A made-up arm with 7 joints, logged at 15 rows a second.
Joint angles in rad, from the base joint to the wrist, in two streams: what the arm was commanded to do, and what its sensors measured. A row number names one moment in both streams.
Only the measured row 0 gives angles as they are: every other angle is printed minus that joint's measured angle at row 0.
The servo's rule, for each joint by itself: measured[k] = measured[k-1] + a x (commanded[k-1-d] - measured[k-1]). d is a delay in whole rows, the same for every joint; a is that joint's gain. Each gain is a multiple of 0.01, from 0.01 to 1. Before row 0 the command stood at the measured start. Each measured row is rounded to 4 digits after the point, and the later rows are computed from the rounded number. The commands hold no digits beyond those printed.
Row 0, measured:
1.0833, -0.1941, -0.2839, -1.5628, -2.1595, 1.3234, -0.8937
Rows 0 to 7, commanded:
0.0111, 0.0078, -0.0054, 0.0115, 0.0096, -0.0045, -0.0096
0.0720, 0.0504, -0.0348, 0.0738, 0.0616, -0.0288, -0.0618
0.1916, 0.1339, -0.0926, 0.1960, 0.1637, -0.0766, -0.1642
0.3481, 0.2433, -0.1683, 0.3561, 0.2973, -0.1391, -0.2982
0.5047, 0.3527, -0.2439, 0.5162, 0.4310, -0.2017, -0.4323
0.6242, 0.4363, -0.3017, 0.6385, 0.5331, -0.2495, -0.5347
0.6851, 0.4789, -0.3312, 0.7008, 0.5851, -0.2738, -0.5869
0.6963, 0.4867, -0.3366, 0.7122, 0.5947, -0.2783, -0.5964
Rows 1 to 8, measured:
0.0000, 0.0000, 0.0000, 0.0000, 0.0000, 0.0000, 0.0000
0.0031, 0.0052, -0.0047, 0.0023, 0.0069, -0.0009, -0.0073
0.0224, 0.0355, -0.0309, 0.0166, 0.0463, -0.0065, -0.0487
0.0698, 0.1014, -0.0846, 0.0525, 0.1308, -0.0205, -0.1365
0.1477, 0.1965, -0.1574, 0.1132, 0.2507, -0.0442, -0.2594
0.2477, 0.3012, -0.2327, 0.1938, 0.3805, -0.0757, -0.3908
0.3531, 0.3917, -0.2927, 0.2827, 0.4904, -0.1105, -0.5002
0.4461, 0.4501, -0.3262, 0.3663, 0.5586, -0.1432, -0.5661
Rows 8 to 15, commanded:
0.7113, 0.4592, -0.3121, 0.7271, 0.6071, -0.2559, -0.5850
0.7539, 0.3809, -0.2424, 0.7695, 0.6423, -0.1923, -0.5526
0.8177, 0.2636, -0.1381, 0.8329, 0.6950, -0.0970, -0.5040
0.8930, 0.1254, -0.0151, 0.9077, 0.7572, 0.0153, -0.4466
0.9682, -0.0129, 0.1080, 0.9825, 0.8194, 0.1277, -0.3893
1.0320, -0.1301, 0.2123, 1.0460, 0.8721, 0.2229, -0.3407
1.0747, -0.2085, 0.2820, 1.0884, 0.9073, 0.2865, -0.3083
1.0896, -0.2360, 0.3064, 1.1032, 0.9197, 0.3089, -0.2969
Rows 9 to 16, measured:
0.5162, 0.4746, -0.3352, 0.4355, 0.5846, -0.1702, -0.5891
0.5708, 0.4643, -0.3151, 0.4938, 0.6008, -0.1873, -0.5860
0.6221, 0.4084, -0.2519, 0.5489, 0.6307, -0.1883, -0.5606
0.6769, 0.3114, -0.1529, 0.6057, 0.6770, -0.1700, -0.5176
0.7374, 0.1868, -0.0330, 0.6661, 0.7347, -0.1329, -0.4636
0.8020, 0.0530, 0.0897, 0.7294, 0.7957, -0.0808, -0.4071
0.8664, -0.0697, 0.1964, 0.7927, 0.8507, -0.0201, -0.3566
0.9247, -0.1627, 0.2709, 0.8518, 0.8915, 0.0412, -0.3199

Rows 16 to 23, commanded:
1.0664, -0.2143, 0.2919, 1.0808, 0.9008, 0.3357, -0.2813
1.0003, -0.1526, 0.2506, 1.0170, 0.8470, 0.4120, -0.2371
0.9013, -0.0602, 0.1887, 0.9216, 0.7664, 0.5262, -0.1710
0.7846, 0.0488, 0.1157, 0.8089, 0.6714, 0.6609, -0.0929
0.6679, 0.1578, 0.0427, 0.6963, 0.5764, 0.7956, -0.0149
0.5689, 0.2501, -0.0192, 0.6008, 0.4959, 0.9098, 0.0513
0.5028, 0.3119, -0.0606, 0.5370, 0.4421, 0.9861, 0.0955
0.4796, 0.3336, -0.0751, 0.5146, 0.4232, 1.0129, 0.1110
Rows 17 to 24, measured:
0.9709, -0.2118, 0.3018, 0.9021, 0.9118, 0.0947, -0.3024
0.9976, -0.2135, 0.2932, 0.9378, 0.9039, 0.1429, -0.2864
0.9984, -0.1727, 0.2561, 0.9536, 0.8629, 0.1967, -0.2489
0.9712, -0.0973, 0.1975, 0.9472, 0.7934, 0.2626, -0.1897
0.9190, 0.0006, 0.1263, 0.9195, 0.7056, 0.3423, -0.1161
0.8487, 0.1059, 0.0536, 0.8749, 0.6126, 0.4330, -0.0392
0.7704, 0.2025, -0.0097, 0.8201, 0.5286, 0.5284, 0.0296
0.6955, 0.2758, -0.0540, 0.7635, 0.4663, 0.6199, 0.0797

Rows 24 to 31, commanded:
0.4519, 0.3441, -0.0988, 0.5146, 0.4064, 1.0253, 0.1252
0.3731, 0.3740, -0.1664, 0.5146, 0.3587, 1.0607, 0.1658
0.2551, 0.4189, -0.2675, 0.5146, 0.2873, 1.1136, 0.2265
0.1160, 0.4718, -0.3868, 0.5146, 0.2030, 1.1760, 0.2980
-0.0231, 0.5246, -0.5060, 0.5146, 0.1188, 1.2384, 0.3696
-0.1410, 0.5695, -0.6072, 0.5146, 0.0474, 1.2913, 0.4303
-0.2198, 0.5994, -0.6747, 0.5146, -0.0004, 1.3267, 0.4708
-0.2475, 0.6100, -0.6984, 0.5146, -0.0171, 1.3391, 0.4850
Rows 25 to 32, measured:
0.6350, 0.3145, -0.0724, 0.7137, 0.4353, 0.6985, 0.1035
0.5837, 0.3343, -0.0954, 0.6739, 0.4145, 0.7639, 0.1200
0.5247, 0.3609, -0.1572, 0.6420, 0.3743, 0.8233, 0.1548
0.4492, 0.3998, -0.2532, 0.6165, 0.3117, 0.8814, 0.2093
0.3559, 0.4480, -0.3694, 0.5961, 0.2334, 0.9403, 0.2767
0.2498, 0.4993, -0.4882, 0.5798, 0.1509, 0.9999, 0.3473
0.1404, 0.5463, -0.5917, 0.5668, 0.0764, 1.0582, 0.4104
0.0395, 0.5819, -0.6639, 0.5564, 0.0211, 1.1119, 0.4563

